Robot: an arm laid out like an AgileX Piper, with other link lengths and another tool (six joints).
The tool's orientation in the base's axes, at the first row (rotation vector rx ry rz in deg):
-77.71 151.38 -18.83
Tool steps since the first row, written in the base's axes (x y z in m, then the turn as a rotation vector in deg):
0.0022 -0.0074 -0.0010 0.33 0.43 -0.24
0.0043 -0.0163 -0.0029 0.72 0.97 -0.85
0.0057 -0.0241 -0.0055 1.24 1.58 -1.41
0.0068 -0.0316 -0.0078 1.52 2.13 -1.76
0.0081 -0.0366 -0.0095 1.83 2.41 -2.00
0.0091 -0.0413 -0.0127 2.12 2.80 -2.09
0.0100 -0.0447 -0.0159 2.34 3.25 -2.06
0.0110 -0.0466 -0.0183 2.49 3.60 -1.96
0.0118 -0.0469 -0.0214 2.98 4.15 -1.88
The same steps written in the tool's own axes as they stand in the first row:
0.0048 -0.0056 0.0024 -0.53 0.05 0.26
0.0109 -0.0118 0.0058 -1.18 0.21 0.87
0.0165 -0.0167 0.0096 -1.95 0.30 1.45
0.0221 -0.0212 0.0130 -2.55 0.48 1.79
0.0255 -0.0246 0.0156 -2.95 0.46 2.06
0.0288 -0.0272 0.0195 -3.43 0.48 2.17
0.0312 -0.0289 0.0232 -3.93 0.55 2.13
0.0323 -0.0302 0.0260 -4.30 0.61 2.03
0.0322 -0.0302 0.0292 -5.04 0.52 2.00

